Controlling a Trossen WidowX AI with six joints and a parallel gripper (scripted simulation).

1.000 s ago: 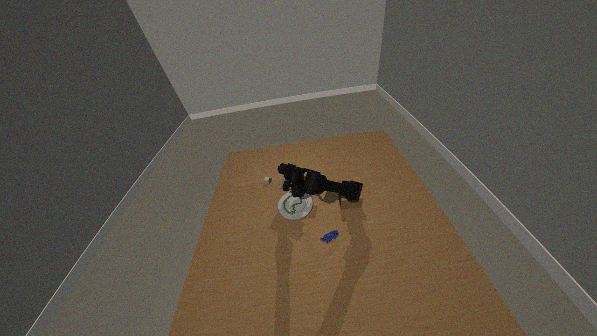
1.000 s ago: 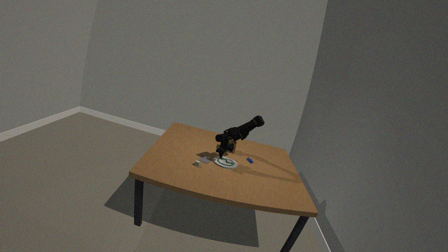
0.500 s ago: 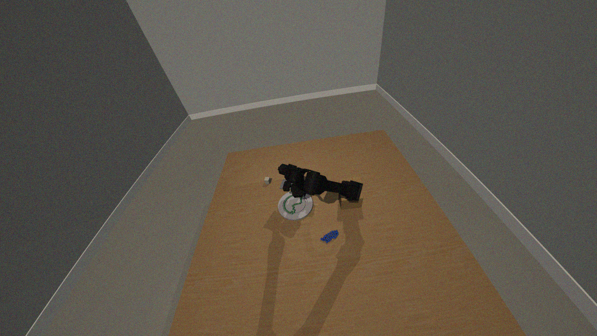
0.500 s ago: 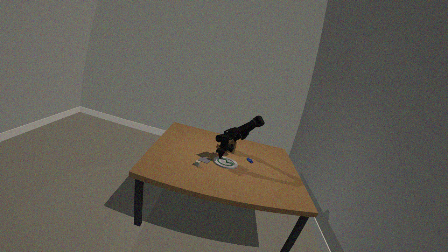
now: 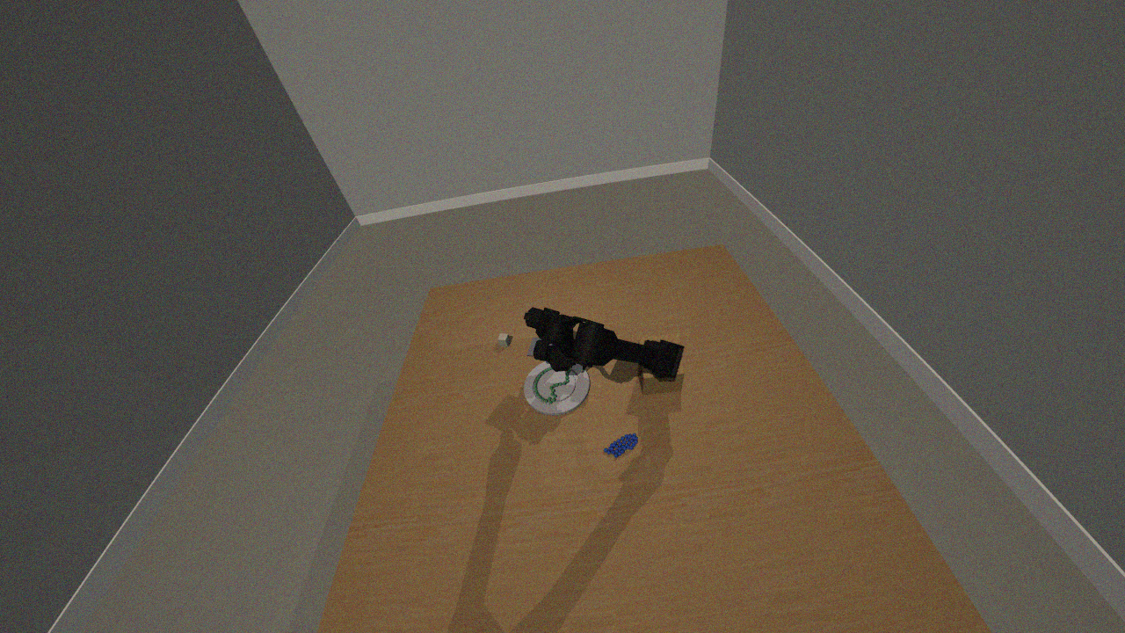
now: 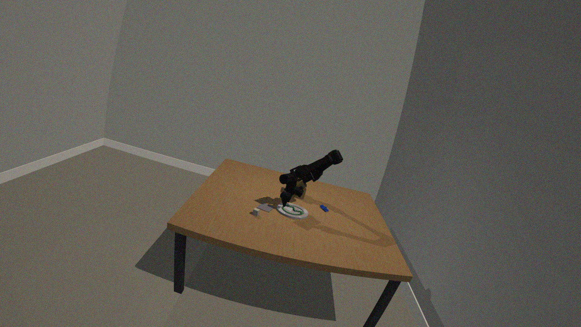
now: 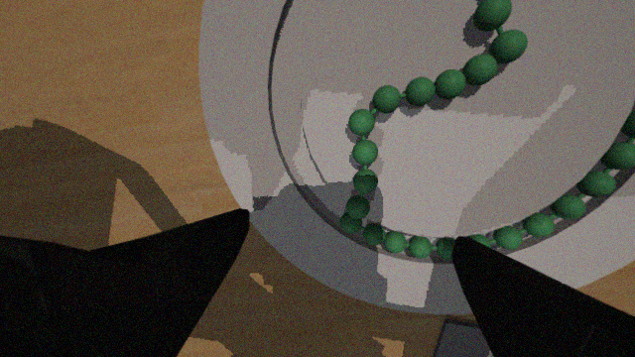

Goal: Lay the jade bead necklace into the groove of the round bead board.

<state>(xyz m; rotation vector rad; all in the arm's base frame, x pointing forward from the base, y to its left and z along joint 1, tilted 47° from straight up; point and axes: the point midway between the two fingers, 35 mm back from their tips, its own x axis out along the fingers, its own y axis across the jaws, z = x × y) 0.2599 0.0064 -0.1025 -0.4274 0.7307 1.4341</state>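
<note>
My gripper tip is 5 cm to the right of the round bead board, 4 cm short of it and 1 cm above it. Round my gripper tip: pale block (23 cm ahead, 15 cm to the right); flat grey plate (12 cm to the right, 9 cm ahead, 2 cm below).
</note>
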